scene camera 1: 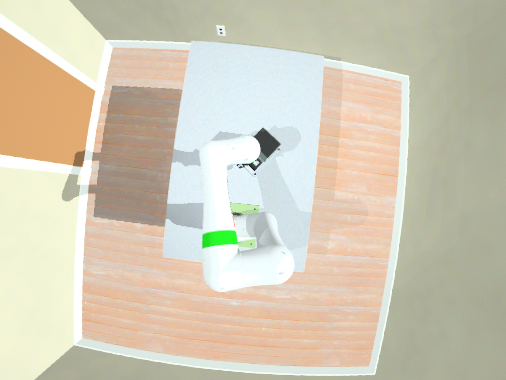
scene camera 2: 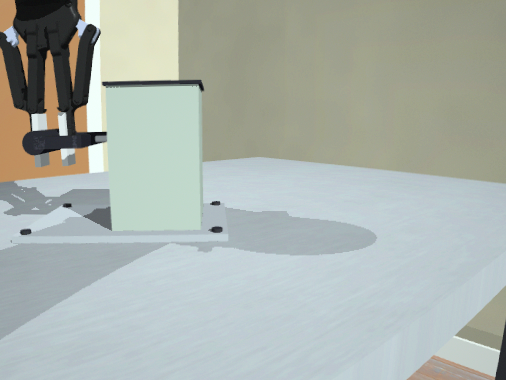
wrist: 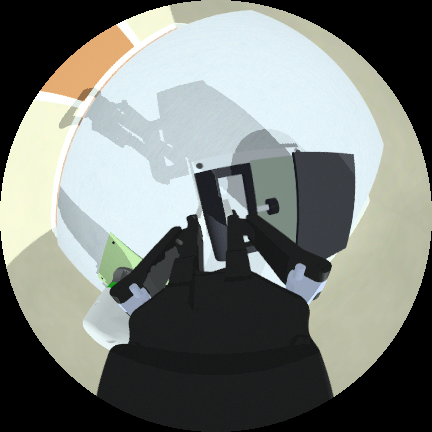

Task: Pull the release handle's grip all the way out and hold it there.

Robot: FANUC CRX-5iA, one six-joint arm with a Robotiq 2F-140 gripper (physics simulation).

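Observation:
The release handle has a pale green housing [scene camera 2: 155, 157] with a dark top [scene camera 1: 267, 142] [wrist: 325, 200]. Its dark grip [scene camera 2: 35, 143] [wrist: 215, 240] is a loop with a thick outer bar, sticking out from the housing's side. A short grey rod [scene camera 2: 100, 138] shows between grip and housing. My gripper [scene camera 2: 55, 161] [wrist: 214, 209] points down over the grip. Its fingers stand close on either side of the outer bar, one of them inside the loop's opening, and it is shut on the bar. The arm partly hides this in scene camera 1.
The housing stands on a thin plate [scene camera 2: 150, 237] with dark bolts at its corners, on the pale table [scene camera 1: 250, 90] [scene camera 2: 300, 300]. A black knob [wrist: 272, 206] on a rod is on the housing's grip side. Green brackets [scene camera 1: 245, 208] [wrist: 117, 257] are by the arm's base.

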